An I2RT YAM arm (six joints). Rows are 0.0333 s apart.
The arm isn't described. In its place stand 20 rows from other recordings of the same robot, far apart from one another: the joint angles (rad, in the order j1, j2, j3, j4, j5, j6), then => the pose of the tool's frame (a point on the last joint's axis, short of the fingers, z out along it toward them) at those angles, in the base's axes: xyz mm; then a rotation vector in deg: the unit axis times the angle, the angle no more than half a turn.
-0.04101, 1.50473, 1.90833, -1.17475, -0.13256, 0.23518 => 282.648, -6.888, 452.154, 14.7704, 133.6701, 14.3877
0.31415, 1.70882, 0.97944, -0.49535, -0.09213, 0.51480 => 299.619, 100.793, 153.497, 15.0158, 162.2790, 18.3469
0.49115, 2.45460, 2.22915, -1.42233, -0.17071, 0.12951 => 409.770, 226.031, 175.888, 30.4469, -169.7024, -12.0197
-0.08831, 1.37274, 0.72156, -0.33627, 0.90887, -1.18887 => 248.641, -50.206, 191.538, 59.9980, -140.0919, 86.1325
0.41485, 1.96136, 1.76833, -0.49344, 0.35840, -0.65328 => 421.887, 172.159, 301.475, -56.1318, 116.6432, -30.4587
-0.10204, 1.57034, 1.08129, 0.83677, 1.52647, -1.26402 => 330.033, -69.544, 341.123, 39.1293, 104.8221, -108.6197
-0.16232, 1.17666, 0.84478, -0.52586, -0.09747, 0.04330 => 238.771, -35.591, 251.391, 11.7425, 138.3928, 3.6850
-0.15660, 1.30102, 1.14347, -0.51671, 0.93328, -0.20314 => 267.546, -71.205, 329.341, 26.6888, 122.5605, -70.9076
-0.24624, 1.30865, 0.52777, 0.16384, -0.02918, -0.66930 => 249.710, -61.691, 175.236, -27.7582, 124.6768, -27.4922
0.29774, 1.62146, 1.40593, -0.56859, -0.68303, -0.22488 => 335.156, 126.350, 311.618, -51.7819, 119.8771, 47.8399
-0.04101, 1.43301, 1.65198, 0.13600, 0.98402, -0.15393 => 296.256, -41.826, 519.356, 45.8965, 67.1021, -43.3632
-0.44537, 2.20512, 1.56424, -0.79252, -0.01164, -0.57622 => 382.570, -182.163, 119.190, -11.3623, 172.3636, -4.9334
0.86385, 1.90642, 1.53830, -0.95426, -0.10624, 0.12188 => 246.560, 294.446, 224.545, -62.4629, 157.4725, 17.9425
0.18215, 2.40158, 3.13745, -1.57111, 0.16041, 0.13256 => 423.443, 72.213, 419.517, 0.8451, 137.0744, -2.6038
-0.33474, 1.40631, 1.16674, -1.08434, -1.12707, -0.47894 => 247.471, -52.036, 287.514, -19.1180, 126.2051, 67.5989
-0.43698, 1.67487, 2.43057, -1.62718, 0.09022, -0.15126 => 229.719, -110.841, 503.996, 22.4779, 139.8919, -21.0958
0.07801, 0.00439, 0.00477, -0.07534, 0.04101, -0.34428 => 110.018, 7.136, 166.548, -18.0622, 92.8545, -13.5694
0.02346, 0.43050, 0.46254, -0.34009, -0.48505, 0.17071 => 123.143, 19.493, 259.507, -11.3481, 107.3305, 33.6785
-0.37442, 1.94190, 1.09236, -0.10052, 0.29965, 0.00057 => 354.857, -150.734, 127.298, 34.0090, 141.4990, -30.2245
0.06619, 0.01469, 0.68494, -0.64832, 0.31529, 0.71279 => 19.262, -9.786, 318.953, 41.6692, 79.1901, 21.2934
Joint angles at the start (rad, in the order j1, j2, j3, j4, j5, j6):
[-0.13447 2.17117 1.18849 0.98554 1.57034 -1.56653]
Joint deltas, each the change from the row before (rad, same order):
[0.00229 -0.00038 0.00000 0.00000 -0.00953 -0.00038]
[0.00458 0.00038 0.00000 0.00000 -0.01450 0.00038]
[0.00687 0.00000 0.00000 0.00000 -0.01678 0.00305]
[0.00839 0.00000 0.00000 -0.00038 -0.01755 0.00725]
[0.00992 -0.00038 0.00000 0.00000 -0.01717 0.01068]
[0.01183 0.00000 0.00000 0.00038 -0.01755 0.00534]
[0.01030 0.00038 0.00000 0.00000 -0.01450 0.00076]
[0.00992 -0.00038 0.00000 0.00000 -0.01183 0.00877]
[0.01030 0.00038 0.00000 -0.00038 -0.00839 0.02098]
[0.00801 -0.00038 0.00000 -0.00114 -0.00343 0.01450]
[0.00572 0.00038 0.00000 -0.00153 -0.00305 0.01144]
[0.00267 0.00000 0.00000 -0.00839 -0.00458 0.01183]
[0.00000 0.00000 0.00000 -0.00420 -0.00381 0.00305]
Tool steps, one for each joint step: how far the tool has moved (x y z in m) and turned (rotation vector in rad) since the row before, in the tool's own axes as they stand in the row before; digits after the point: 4 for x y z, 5 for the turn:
[-0.0004 -0.0002 -0.0010 -0.00005 -0.01182 0.00000]
[-0.0007 0.0002 -0.0020 -0.00010 -0.01908 0.00000]
[-0.0009 0.0000 -0.0030 -0.00016 -0.02365 0.00305]
[-0.0011 0.0000 -0.0036 -0.00033 -0.02594 0.00687]
[-0.0012 -0.0001 -0.0043 -0.00054 -0.02708 0.01106]
[-0.0014 0.0000 -0.0051 -0.00082 -0.02937 0.00572]
[-0.0013 0.0002 -0.0044 -0.00084 -0.02479 0.00039]
[-0.0012 -0.0001 -0.0042 -0.00076 -0.02174 0.00915]
[-0.0012 0.0002 -0.0044 -0.00107 -0.01866 0.02023]
[-0.0008 0.0000 -0.0034 -0.00090 -0.01141 0.01375]
[-0.0006 0.0003 -0.0024 -0.00097 -0.00872 0.00955]
[-0.0003 0.0007 -0.0011 -0.00180 -0.00711 0.00352]
[-0.0001 0.0003 0.0000 -0.00097 -0.00373 -0.00111]

